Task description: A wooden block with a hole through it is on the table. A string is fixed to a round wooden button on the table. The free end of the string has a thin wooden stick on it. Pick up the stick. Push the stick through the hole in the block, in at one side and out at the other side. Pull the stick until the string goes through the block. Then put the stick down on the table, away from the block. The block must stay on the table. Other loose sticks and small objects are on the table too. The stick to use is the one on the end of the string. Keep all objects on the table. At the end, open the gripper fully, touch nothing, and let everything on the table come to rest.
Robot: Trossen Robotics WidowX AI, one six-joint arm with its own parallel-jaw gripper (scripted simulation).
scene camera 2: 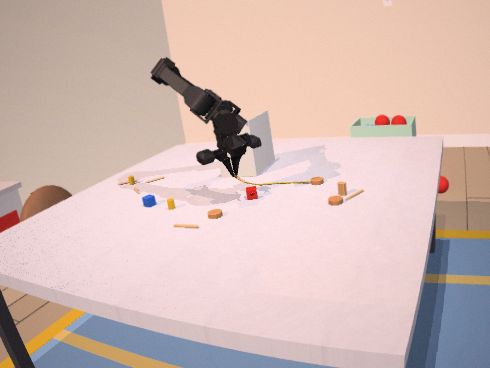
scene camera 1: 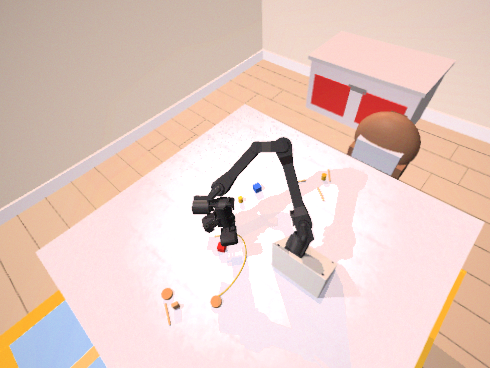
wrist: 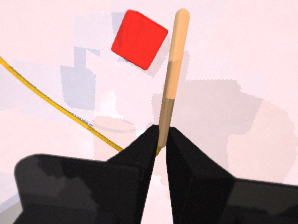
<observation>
I see my gripper [scene camera 2: 234, 176] and a red block [wrist: 139, 38].
My gripper also shows in scene camera 1 [scene camera 1: 231, 234] and in the wrist view [wrist: 162, 132].
</observation>
